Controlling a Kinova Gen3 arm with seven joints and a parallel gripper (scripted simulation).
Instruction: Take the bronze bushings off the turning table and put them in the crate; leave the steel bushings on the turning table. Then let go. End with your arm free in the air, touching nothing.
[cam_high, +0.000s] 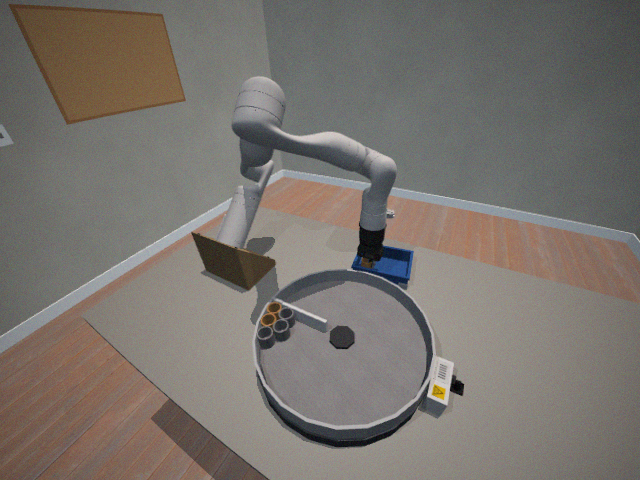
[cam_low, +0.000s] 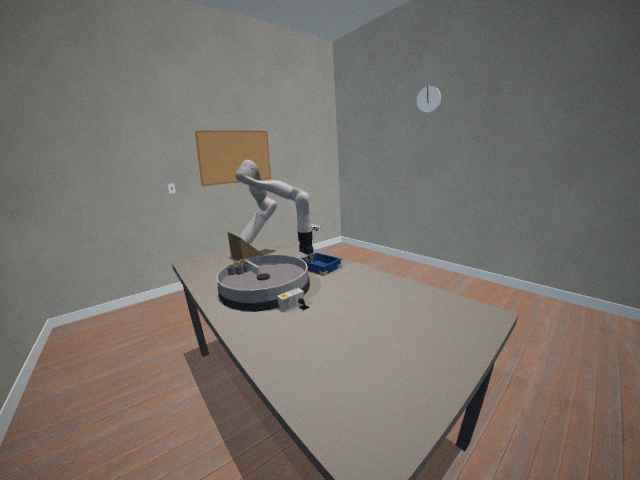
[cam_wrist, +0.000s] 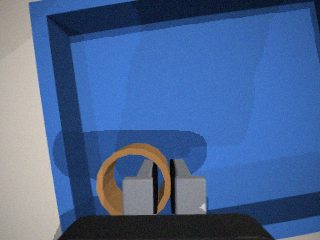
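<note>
The blue crate is 4 cm to the left of my hand, 3 cm below it and 3 cm ahead of it. Also, from my hand: round grey turning table 30 cm to the right, 6 cm ahead.
</note>
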